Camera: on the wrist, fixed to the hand. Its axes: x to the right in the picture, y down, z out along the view.
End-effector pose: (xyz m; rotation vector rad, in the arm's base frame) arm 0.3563 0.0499 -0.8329 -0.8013 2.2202 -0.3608
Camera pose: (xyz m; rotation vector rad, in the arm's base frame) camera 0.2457 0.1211 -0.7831 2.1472 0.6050 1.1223
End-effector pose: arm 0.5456 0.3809 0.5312 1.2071 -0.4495 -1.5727
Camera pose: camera 0.6840 0.3963 0.5510 -0.7425 -1.3924 0.9464
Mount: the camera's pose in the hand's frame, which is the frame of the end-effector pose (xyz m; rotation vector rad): -0.0140 0.0792 -0.1154 -0.0059 -0.6519 3.0715
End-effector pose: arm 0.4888 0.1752 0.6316 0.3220 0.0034 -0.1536
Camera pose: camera 0.4894 0.2879 0.5475 -0.0477 -1.0817 2.7860
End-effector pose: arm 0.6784 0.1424 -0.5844 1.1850 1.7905 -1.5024
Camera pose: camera 0.7701 0.2491 -0.5837 1.1914 -1.0760 0.3638
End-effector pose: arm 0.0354 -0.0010 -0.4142 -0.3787 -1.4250 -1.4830
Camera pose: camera 0.1511 -0.0809 -0.4098 -1.7221 0.1217 1.2731
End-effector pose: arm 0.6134 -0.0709 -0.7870 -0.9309 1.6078 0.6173
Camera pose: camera 0.4847 -0.1157 -0.7523 -2.1092 -0.7920 -1.8443
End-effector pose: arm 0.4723 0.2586 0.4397 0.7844 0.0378 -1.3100
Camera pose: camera 0.5828 0.3355 0.3988 -0.2507 -1.1576 1.4750
